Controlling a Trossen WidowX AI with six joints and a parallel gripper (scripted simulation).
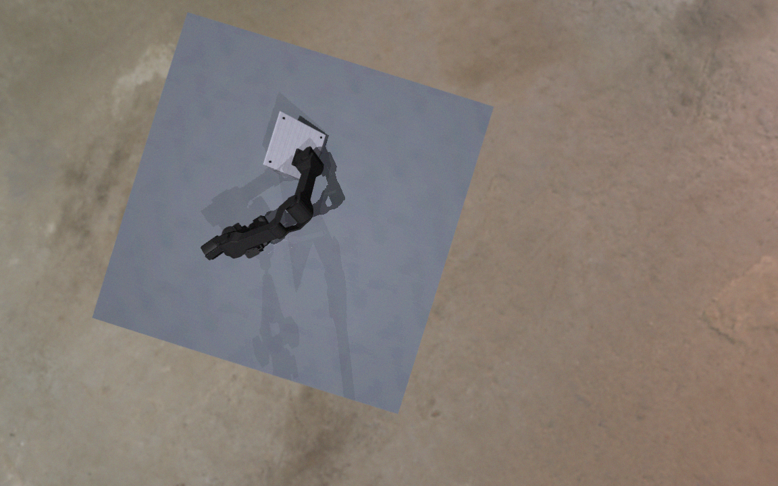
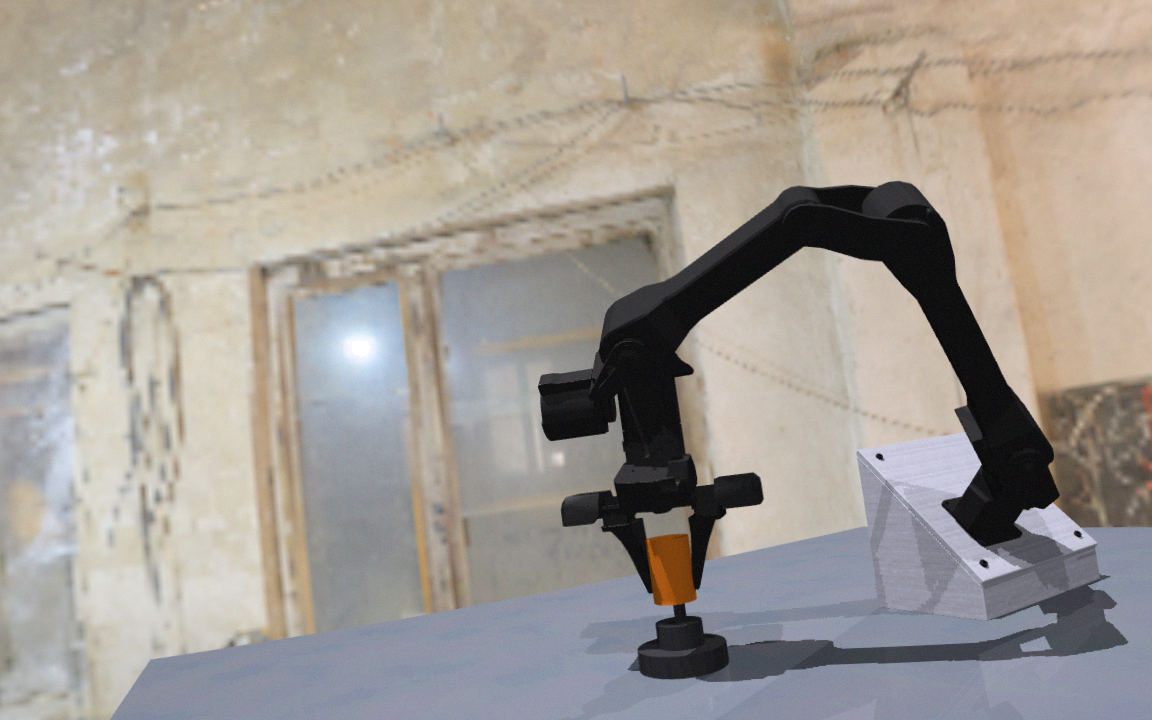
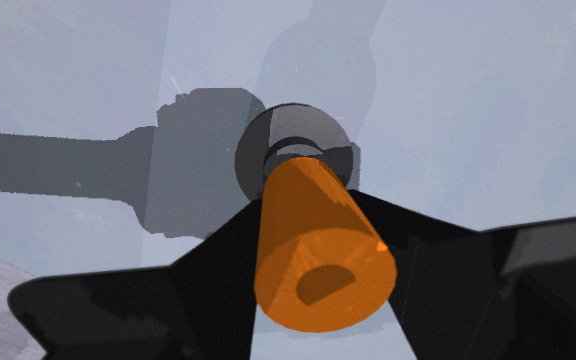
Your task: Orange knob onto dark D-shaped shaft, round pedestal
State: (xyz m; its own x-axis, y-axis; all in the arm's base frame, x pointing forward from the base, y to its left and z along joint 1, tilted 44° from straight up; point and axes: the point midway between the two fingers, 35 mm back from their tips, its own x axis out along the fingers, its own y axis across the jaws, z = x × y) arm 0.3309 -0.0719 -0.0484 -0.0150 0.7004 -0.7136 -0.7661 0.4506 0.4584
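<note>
Right now the orange knob is 20 mm above my gripper tip. From my gripper tip the other things lie so: dark pedestal (40 mm below).
</note>
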